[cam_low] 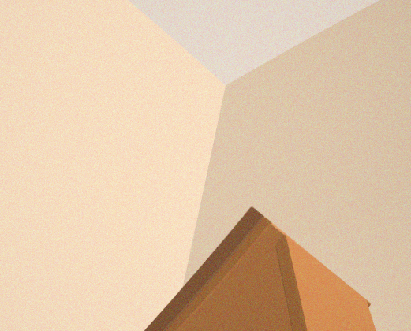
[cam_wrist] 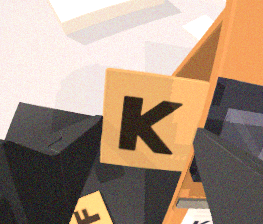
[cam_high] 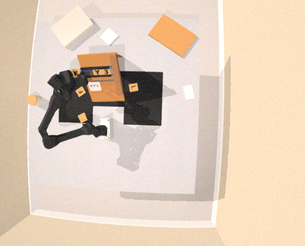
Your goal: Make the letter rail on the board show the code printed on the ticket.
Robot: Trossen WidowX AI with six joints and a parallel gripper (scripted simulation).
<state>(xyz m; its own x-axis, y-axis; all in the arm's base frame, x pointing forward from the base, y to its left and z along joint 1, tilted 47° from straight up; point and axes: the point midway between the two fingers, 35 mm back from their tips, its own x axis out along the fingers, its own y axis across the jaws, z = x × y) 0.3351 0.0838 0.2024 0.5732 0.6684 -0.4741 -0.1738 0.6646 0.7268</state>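
Now: gripper tip 10 cm to the left of the white ticket, 8 cm above it and 5 cm past it. The rest, counted from my gripper tip: f tile (18 cm below, 9 cm behind, 4 cm to the left); then black mat (18 cm to the right, 18 cm below, 14 cm behind); then k tile (right at my gripper tip).
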